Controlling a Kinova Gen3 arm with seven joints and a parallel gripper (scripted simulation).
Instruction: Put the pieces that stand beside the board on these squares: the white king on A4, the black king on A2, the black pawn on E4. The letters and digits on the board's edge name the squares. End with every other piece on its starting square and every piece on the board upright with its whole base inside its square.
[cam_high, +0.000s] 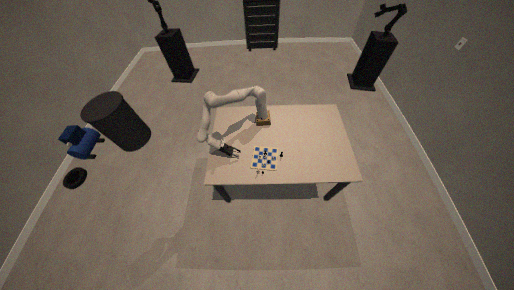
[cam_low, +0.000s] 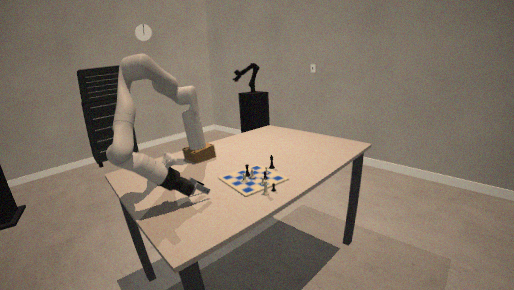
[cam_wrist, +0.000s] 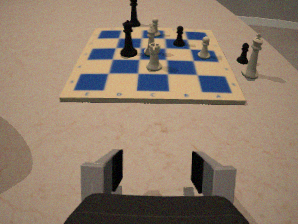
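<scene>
Right now my hand is 13 cm short of the white king, 20 cm to the right of it and 1 cm above it. The rest, counted from my hand: blue-and-cream chessboard 1 cm behind, 23 cm to the left, 4 cm below; then black king 5 cm behind, 37 cm to the left, 1 cm below.
</scene>
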